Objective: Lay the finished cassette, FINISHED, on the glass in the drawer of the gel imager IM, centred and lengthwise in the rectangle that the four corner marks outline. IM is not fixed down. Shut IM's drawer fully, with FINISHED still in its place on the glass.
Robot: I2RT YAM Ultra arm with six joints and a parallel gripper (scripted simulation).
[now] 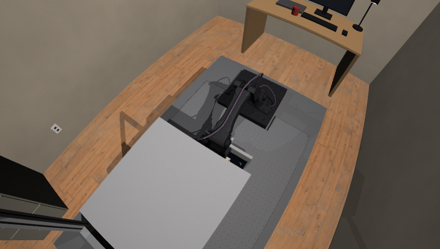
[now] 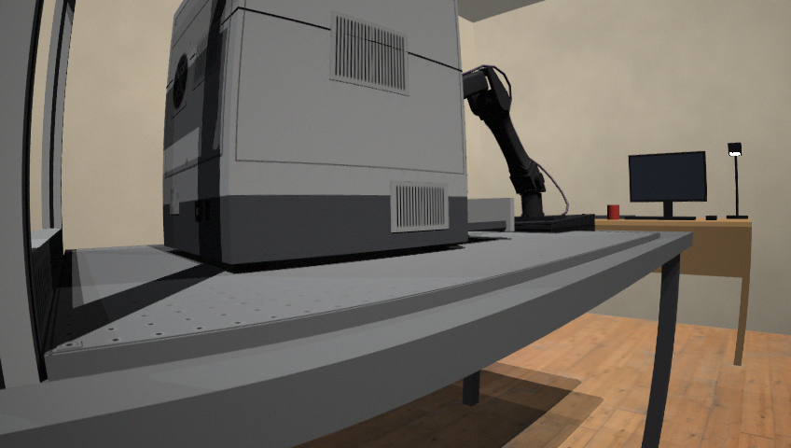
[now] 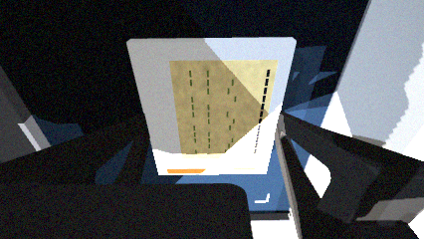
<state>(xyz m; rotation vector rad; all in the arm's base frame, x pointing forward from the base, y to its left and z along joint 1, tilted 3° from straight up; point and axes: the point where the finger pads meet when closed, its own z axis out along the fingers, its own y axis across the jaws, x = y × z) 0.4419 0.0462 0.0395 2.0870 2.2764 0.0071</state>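
My gripper is now 3 cm short of the drawer. Also, from my hand: finished cassette (right at my hand).
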